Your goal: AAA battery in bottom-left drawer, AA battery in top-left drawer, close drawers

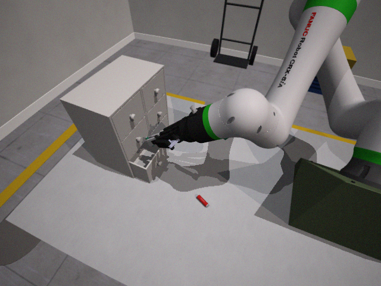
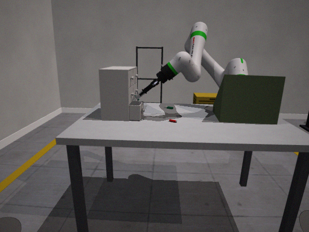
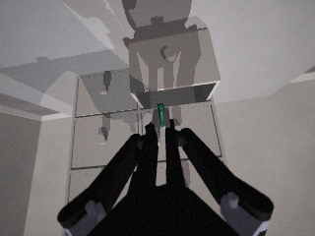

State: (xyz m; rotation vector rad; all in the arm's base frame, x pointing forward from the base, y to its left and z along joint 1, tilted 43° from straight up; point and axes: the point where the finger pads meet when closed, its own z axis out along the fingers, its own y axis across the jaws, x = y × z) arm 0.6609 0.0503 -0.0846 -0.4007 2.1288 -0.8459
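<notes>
My gripper is now 2 cm short of the green battery and 2 cm above it. Also, from my hand: green-and-white battery: 18 cm behind, 27 cm to the right, 14 cm below; red battery: 22 cm behind, 7 cm to the left, 14 cm below.
</notes>
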